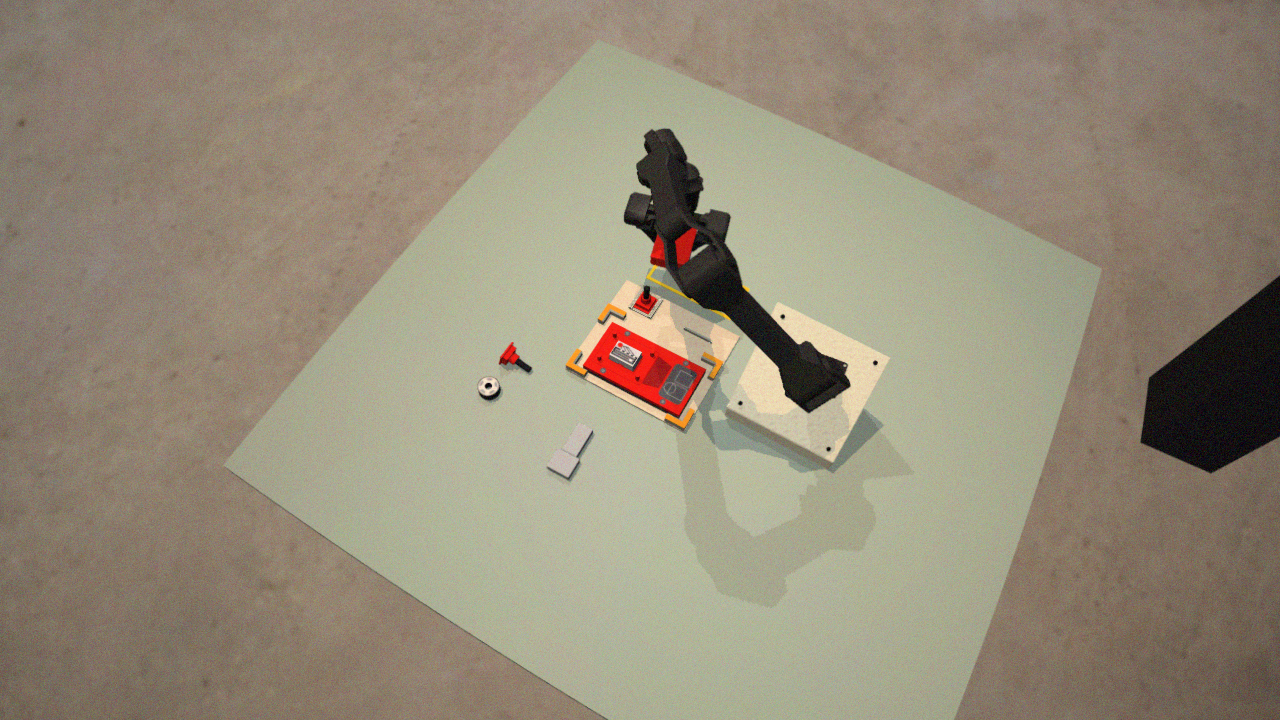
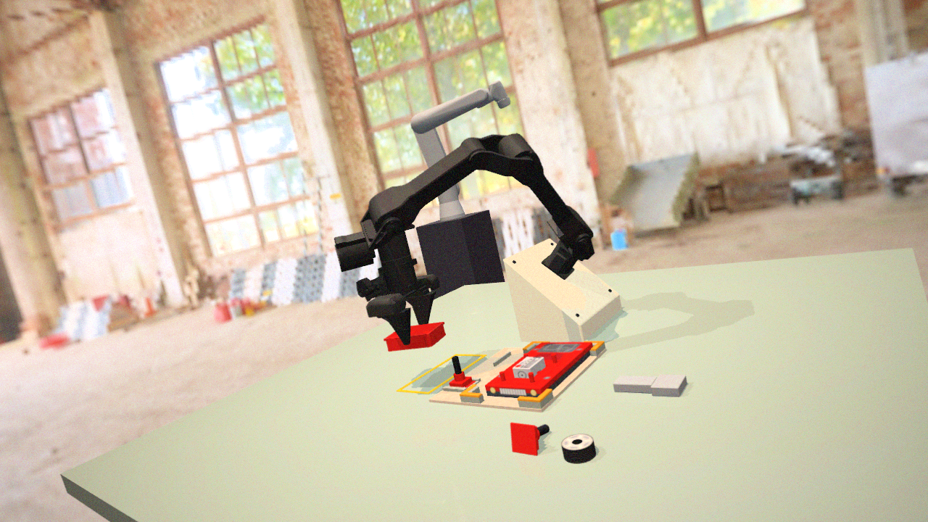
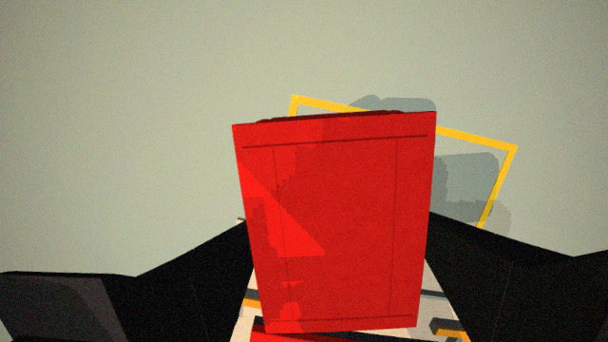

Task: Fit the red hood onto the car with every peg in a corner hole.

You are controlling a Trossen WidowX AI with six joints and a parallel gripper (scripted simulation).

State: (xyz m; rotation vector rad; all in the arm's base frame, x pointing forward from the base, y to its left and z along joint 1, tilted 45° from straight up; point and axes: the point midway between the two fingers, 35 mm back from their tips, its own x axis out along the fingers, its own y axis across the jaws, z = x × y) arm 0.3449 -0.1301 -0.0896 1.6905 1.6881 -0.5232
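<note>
Now: gripper tip 230 mm to the right of the grey engine block, 70 mm above it and 10 mm past it. Also, from my gripper tip: wheel 380 mm to the left, 190 mm ahead, 90 mm below; red hood 10 mm above; black pin 90 mm to the left, 60 mm below, 10 mm ahead.
</note>
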